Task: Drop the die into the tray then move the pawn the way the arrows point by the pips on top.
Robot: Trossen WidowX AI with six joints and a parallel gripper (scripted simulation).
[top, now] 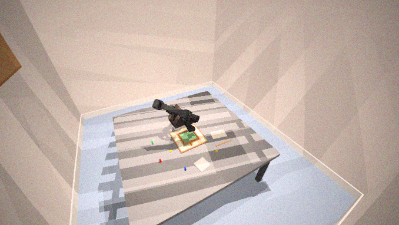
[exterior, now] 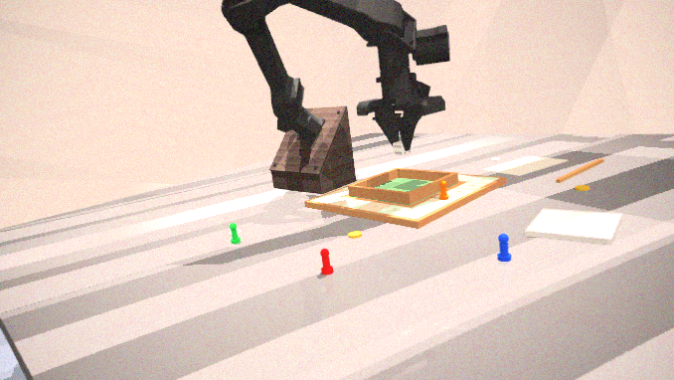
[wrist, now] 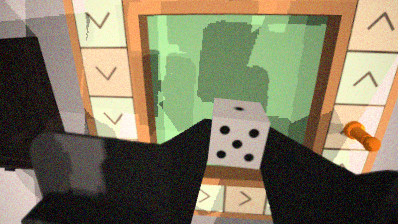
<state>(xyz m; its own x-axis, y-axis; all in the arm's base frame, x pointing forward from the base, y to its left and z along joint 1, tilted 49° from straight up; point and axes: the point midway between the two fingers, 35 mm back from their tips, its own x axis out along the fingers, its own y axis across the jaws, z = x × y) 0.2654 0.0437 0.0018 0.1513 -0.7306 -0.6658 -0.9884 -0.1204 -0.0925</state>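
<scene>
My gripper tip is 12 cm short of the orange pawn, 6 cm above it and 2 cm to the left of it. Also, from my gripper tip: wooden stick: 27 cm to the left, 21 cm ahead, 9 cm below; white die: right at my gripper tip; green tray floor: 8 cm below, 1 cm to the right.
</scene>
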